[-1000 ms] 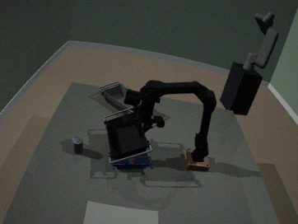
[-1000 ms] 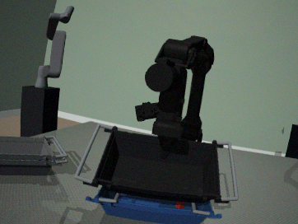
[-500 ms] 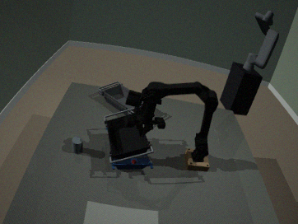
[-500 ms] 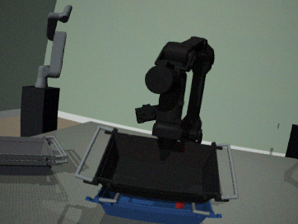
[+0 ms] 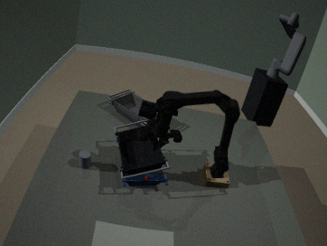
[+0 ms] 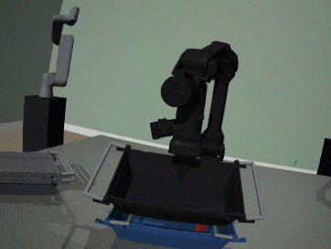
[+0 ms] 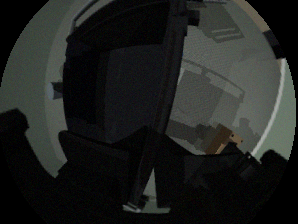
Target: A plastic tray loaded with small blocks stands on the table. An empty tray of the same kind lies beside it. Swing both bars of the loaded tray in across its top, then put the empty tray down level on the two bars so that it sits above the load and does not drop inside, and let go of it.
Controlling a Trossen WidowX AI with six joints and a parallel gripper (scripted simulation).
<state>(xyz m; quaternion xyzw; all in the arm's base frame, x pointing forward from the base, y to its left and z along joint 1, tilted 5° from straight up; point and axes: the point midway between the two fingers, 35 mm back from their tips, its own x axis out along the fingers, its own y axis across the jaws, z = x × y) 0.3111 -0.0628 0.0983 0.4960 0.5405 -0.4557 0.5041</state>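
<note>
Right now my gripper tip is 8 cm short of the black tray, 1 cm to the right of it and 1 cm below it. Also, from my gripper tip: red block 3 cm ahead, 7 cm to the left, 11 cm below.
</note>
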